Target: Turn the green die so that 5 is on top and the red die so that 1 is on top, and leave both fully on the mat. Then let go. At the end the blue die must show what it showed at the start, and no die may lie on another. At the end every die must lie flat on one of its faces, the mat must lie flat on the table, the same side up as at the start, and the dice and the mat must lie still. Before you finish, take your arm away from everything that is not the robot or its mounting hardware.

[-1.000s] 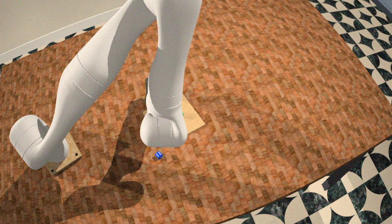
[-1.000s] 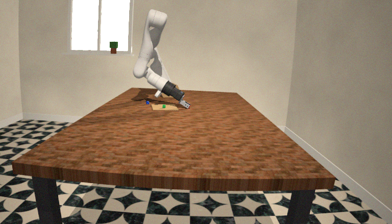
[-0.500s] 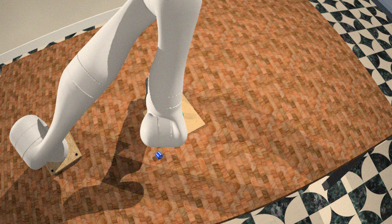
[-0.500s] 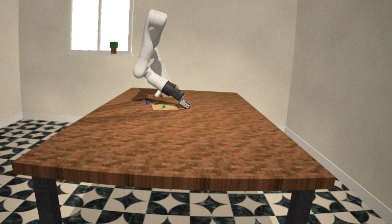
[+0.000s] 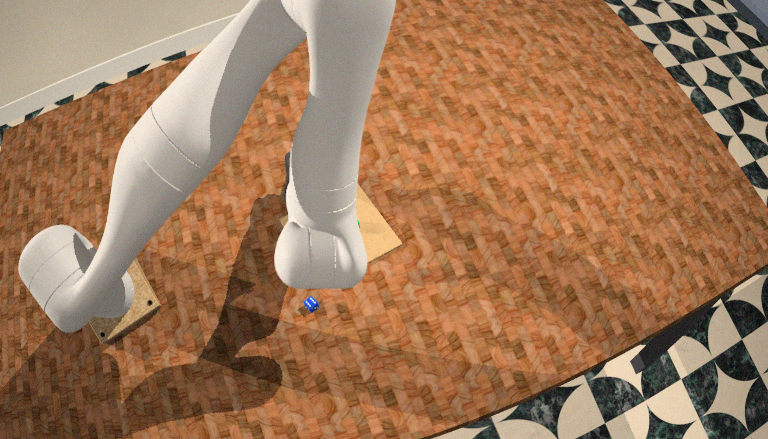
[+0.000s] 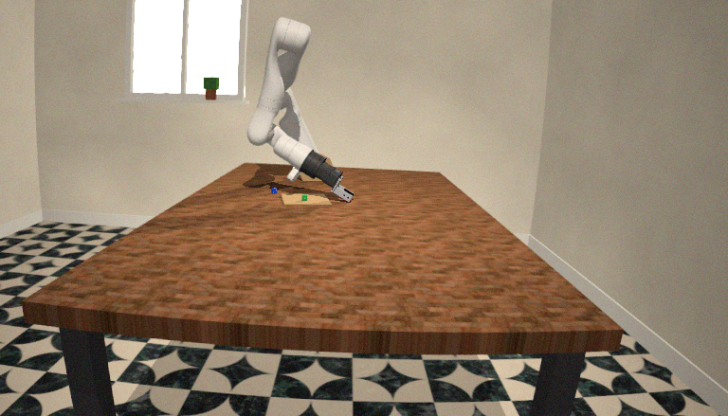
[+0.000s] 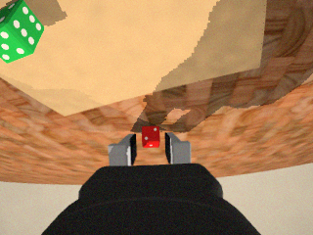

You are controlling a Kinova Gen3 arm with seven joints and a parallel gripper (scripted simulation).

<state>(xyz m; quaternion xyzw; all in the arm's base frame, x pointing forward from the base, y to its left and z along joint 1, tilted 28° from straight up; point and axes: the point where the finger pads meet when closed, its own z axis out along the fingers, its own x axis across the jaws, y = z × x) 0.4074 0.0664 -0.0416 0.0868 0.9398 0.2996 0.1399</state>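
Right now the red die is 10 mm below my hand. From my hand the other things lie so: tan mat: 130 mm to the right, 20 mm below, 10 mm behind; then green die: 130 mm to the right, 10 mm below, 10 mm ahead; then blue die: 220 mm to the right, 110 mm behind, 10 mm below.
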